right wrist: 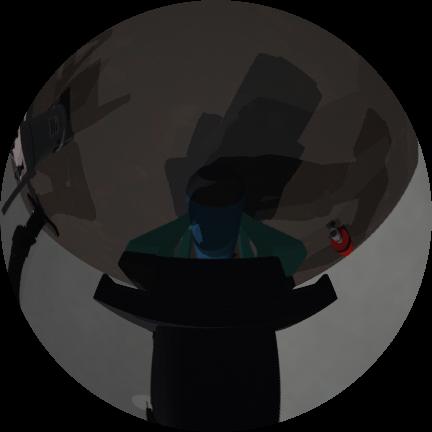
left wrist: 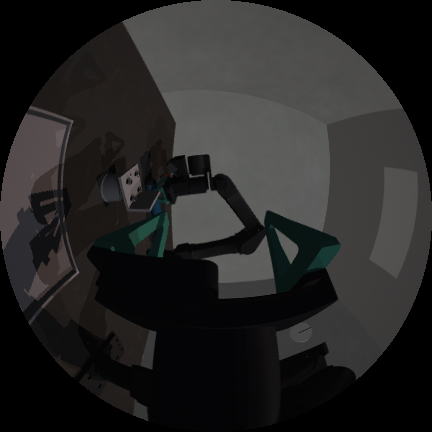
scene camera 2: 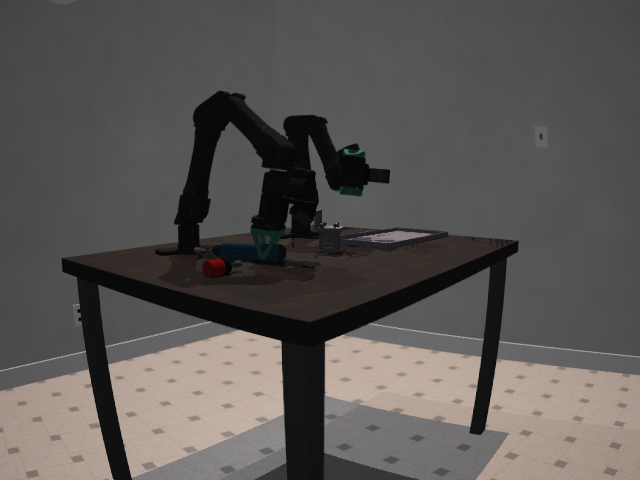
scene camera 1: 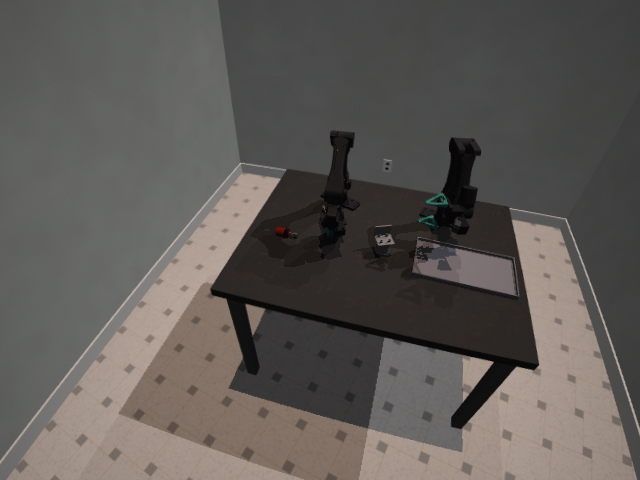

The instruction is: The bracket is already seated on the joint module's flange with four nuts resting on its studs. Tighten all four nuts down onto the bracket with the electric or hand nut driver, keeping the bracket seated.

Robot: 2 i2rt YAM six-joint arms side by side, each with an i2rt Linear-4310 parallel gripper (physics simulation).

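Frame: origin at the left arm's base, x ahead, y left, z up, level; millimetres.
Seen in the pictures: left gripper, fingertip midpoint: point(left wrist: 215, 215) point(scene camera 2: 347, 170) point(scene camera 1: 422, 212); right gripper, fingertip midpoint: point(right wrist: 214, 215) point(scene camera 2: 264, 257) point(scene camera 1: 332, 234); left arm's base, link origin: point(right wrist: 41, 213) point(scene camera 2: 300, 235); right arm's base, link origin: point(scene camera 2: 189, 251).
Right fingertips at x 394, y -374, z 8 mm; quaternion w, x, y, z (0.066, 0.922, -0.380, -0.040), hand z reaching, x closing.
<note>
Pixels of each thing's top centre, then the offset from my right fingertips to it. "spot": a spot on its surface instead.
- grey joint module, top centre: point(left wrist: 136, 185) point(scene camera 2: 329, 223) point(scene camera 1: 384, 237) dx -39, dy +227, dz +67 mm
- blue electric nut driver, surface spot: point(right wrist: 215, 230) spot: dx +14, dy +12, dz +33 mm
- red hand nut driver, top centre: point(right wrist: 344, 249) point(scene camera 2: 223, 258) point(scene camera 1: 287, 229) dx +110, dy -166, dz +27 mm
- shallow rimmed tray, top centre: point(scene camera 2: 393, 234) point(scene camera 1: 465, 264) dx -140, dy +561, dz +8 mm
The light bracket point(scene camera 1: 388, 241) point(left wrist: 127, 196) sits on the grey joint module point(scene camera 1: 383, 250) point(scene camera 2: 329, 241) point(left wrist: 108, 188) point(right wrist: 44, 137) at mid-table, its upright flange standing. Dark nuts point(left wrist: 129, 181) show on its studs; their height is too small to judge. My right gripper point(scene camera 2: 265, 255) point(right wrist: 214, 215) points down and is shut on the blue electric nut driver point(scene camera 2: 235, 252) point(right wrist: 215, 230), which is horizontal at table level. The red hand nut driver point(scene camera 1: 281, 231) point(scene camera 2: 214, 267) point(right wrist: 341, 241) lies on the table at the left in scene camera 1. My left gripper point(scene camera 1: 423, 211) point(left wrist: 215, 215) is open and empty, raised above the table.
A shallow rimmed tray point(scene camera 1: 465, 286) point(scene camera 2: 416, 241) lies on the table at the right of the joint module in both scene views. The left arm's gripper is near the tray's back edge in scene camera 1. The table's edge point(scene camera 1: 330, 319) runs along the front.
</note>
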